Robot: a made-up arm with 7 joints. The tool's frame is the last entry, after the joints.
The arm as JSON. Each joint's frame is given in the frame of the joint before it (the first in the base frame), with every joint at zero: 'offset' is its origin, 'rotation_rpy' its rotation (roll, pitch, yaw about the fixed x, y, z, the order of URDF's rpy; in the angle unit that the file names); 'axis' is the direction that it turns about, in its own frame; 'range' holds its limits. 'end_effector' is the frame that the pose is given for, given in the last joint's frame.
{
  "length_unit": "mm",
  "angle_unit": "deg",
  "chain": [
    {
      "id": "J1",
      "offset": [
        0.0,
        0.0,
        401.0
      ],
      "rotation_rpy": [
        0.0,
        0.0,
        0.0
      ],
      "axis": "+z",
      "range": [
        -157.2,
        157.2
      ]
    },
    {
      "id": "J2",
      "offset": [
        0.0,
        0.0,
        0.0
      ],
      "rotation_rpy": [
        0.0,
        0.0,
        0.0
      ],
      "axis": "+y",
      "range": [
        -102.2,
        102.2
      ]
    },
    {
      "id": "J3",
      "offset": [
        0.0,
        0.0,
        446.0
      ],
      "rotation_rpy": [
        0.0,
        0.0,
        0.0
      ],
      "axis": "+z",
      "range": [
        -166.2,
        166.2
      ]
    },
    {
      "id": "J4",
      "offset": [
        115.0,
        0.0,
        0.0
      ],
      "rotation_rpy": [
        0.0,
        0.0,
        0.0
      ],
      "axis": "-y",
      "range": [
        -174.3,
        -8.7
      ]
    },
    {
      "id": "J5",
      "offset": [
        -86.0,
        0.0,
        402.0
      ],
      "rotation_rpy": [
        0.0,
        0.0,
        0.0
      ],
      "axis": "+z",
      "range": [
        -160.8,
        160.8
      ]
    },
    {
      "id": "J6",
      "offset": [
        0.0,
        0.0,
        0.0
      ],
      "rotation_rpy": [
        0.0,
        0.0,
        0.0
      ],
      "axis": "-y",
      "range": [
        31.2,
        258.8
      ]
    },
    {
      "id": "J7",
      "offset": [
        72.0,
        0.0,
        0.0
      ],
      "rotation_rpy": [
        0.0,
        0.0,
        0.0
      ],
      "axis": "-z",
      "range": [
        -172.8,
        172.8
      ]
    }
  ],
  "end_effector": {
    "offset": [
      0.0,
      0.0,
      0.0
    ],
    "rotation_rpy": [
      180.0,
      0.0,
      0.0
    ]
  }
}
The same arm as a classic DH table. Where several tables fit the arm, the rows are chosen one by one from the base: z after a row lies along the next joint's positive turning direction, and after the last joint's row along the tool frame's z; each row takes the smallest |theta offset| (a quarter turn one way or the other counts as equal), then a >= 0, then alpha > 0; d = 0 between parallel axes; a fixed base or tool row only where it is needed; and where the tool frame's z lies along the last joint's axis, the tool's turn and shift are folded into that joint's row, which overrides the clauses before.
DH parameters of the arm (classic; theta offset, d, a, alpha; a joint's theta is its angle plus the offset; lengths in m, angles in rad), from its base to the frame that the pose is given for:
J1: 0 0.401 0 -1.5708
J2: 0 0 0 1.5708
J3: 0 0.446 0.115 1.5708
J4: 0 0 -0.086 -1.5708
J5: 0 0.402 0 1.5708
J6: 0 0 0.072 1.5708
J7: 0 0 0 0
Joint limits (rad, base to tool): -2.7437..2.7437 -1.7837..1.7837 -2.9007..2.9007 -3.0421..-0.1518 -2.8065..2.8065 0.5445..4.5169 -3.0159..3.0159

